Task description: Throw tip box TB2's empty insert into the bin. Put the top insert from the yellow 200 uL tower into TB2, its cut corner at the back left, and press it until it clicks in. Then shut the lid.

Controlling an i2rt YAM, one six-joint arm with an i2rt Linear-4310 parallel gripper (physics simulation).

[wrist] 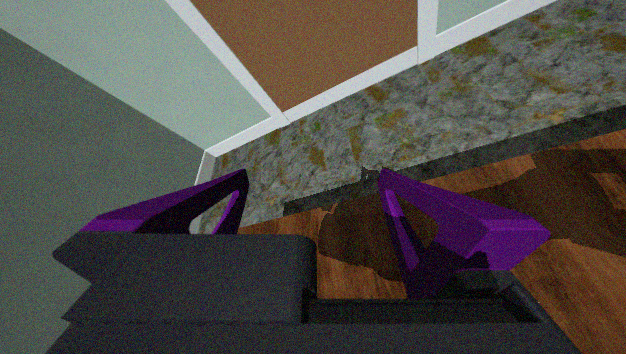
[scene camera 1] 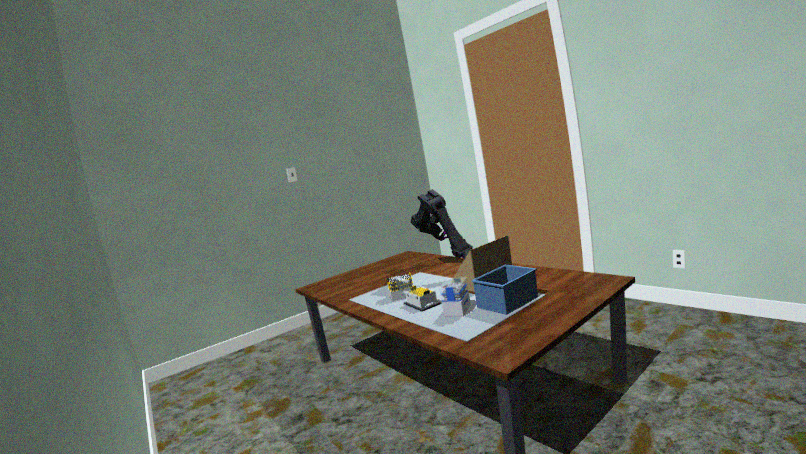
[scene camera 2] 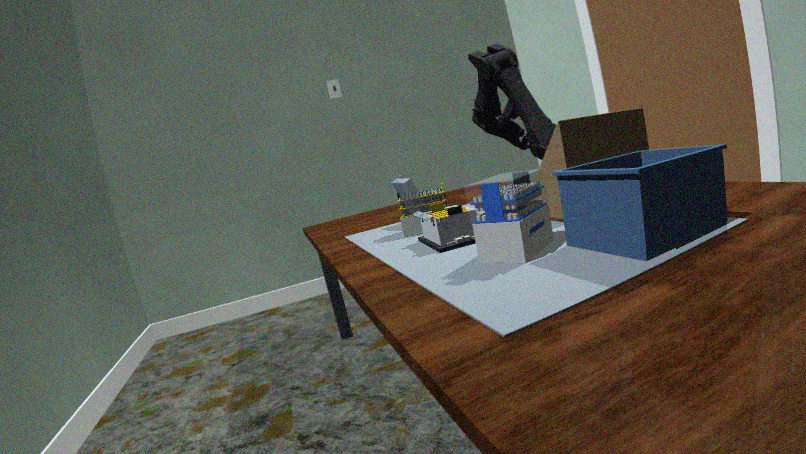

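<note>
My gripper (wrist: 313,176) is open and empty in the wrist view, its purple fingers wide apart. In the scene views it is folded back near the arm's base, above and away from the boxes. The yellow tower (scene camera 1: 400,284) (scene camera 2: 421,204) stands at the far left of the mat, its yellow tiers holding tips. A low pale box (scene camera 1: 421,298) (scene camera 2: 449,230), apparently TB2, sits on a dark base right of the tower, with yellow showing at its top. Its insert's cut corner and lid are too small to make out. The blue bin (scene camera 1: 491,295) (scene camera 2: 602,215) stands at the right.
A blue-tiered tip tower (scene camera 1: 455,305) (scene camera 2: 499,242) stands between the pale box and the bin. An upright brown panel (scene camera 1: 491,254) (scene camera 2: 603,135) stands behind the bin, close to the arm. The light mat (scene camera 1: 468,331) (scene camera 2: 501,315) lies on the wooden table (scene camera 1: 541,332) (scene camera 2: 648,360).
</note>
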